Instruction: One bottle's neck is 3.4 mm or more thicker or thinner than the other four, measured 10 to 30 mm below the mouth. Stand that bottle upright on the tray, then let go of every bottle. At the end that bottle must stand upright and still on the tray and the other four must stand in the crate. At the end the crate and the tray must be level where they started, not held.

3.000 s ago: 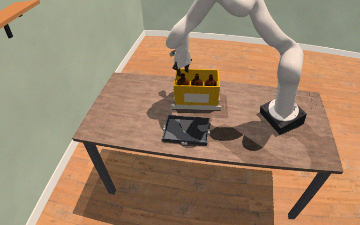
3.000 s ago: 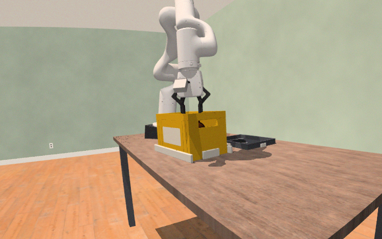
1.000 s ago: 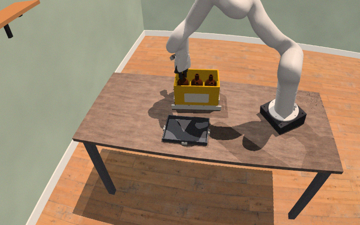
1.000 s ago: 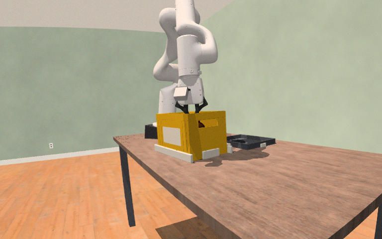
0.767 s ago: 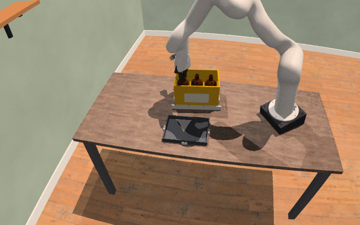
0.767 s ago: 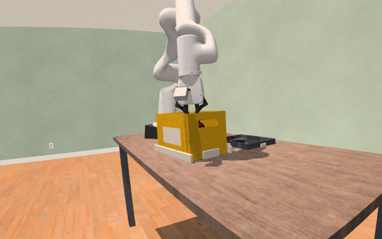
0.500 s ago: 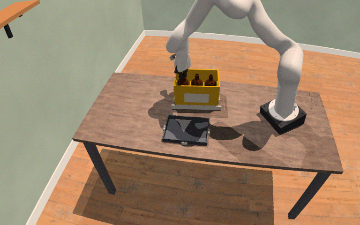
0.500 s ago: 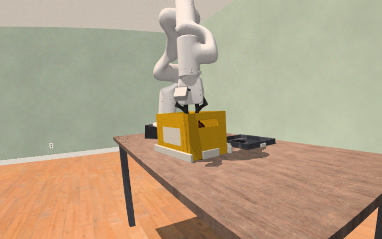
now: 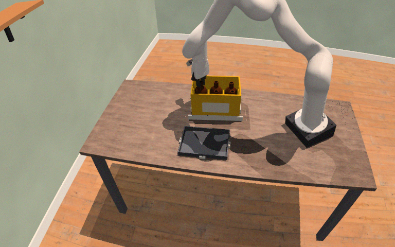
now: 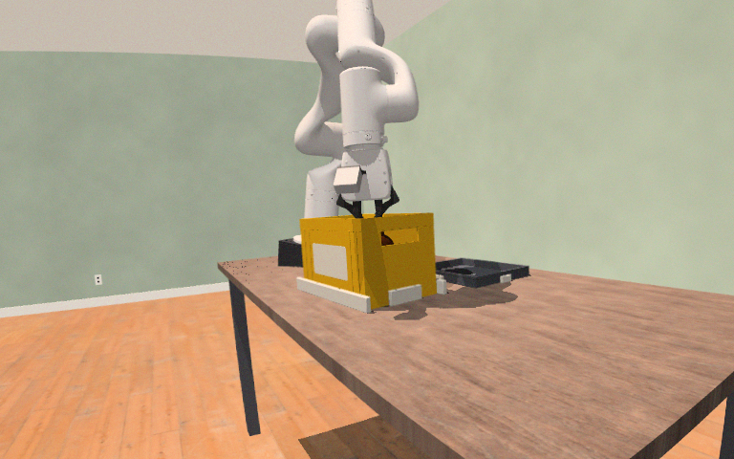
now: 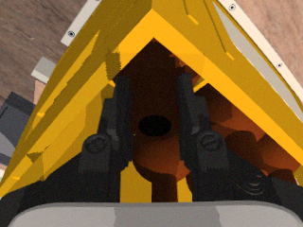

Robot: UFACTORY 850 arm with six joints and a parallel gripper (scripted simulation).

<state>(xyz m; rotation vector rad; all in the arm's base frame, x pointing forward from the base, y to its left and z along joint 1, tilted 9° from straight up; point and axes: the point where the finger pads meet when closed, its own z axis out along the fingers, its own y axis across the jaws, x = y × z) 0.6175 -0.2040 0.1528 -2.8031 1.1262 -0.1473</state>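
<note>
Now: hand 90 mm past the yellow crate, 40 mm to the right of it and 70 mm above it. From my hand the other things lie so: dark tray (50 mm behind, 330 mm to the left, 150 mm below).
</note>
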